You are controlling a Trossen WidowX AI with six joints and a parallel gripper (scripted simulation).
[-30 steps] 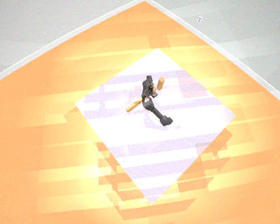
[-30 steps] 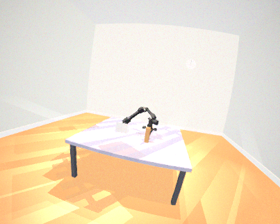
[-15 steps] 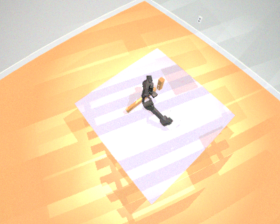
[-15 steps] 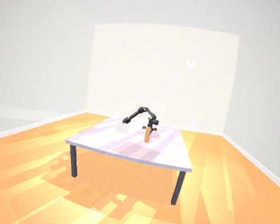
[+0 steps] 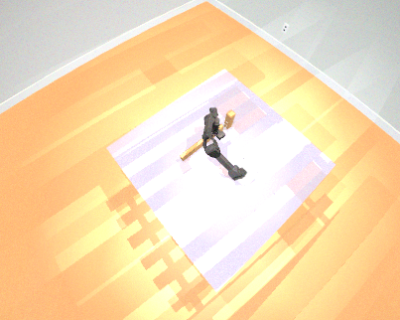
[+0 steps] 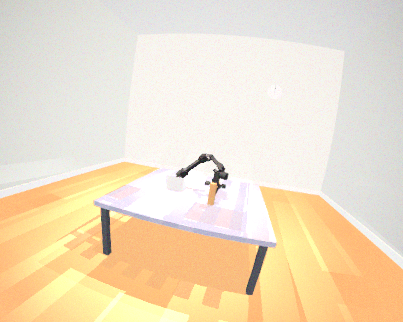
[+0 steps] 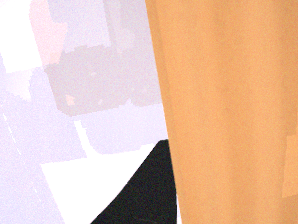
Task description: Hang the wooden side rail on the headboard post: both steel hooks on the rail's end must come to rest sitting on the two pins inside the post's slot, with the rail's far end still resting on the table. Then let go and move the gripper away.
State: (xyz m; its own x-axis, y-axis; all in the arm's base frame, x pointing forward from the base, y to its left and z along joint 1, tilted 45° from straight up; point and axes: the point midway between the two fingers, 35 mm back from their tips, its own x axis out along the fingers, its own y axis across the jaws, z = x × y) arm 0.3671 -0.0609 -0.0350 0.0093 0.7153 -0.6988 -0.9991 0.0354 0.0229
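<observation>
My gripper tip is 160 mm to the left of the wooden headboard post and 40 mm below it.
</observation>
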